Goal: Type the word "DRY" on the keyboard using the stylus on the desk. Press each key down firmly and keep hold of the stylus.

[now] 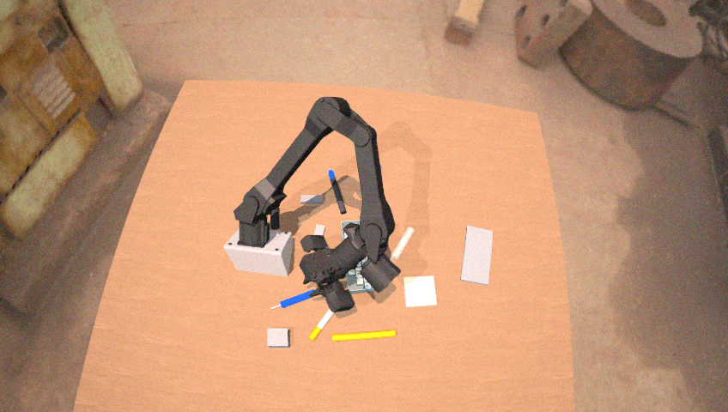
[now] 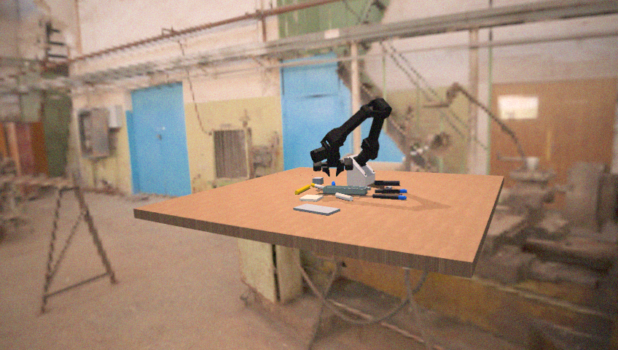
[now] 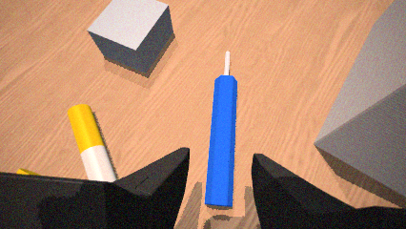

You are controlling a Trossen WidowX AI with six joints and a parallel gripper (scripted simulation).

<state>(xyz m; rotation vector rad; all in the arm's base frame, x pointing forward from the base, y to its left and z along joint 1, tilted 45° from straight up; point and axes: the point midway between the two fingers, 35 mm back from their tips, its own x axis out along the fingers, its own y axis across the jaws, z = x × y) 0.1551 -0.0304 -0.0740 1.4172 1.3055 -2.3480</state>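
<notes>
The blue stylus lies 5 cm behind my gripper tip, 3 cm to the right of it and 5 cm below it. From my gripper tip the other things lie so: grey cube: 6 cm behind, 12 cm to the right, 4 cm below; then stylus tip: 8 cm behind, 4 cm to the right, 5 cm below; then yellow-tipped marker: 4 cm ahead, 7 cm to the right, 5 cm below.
</notes>
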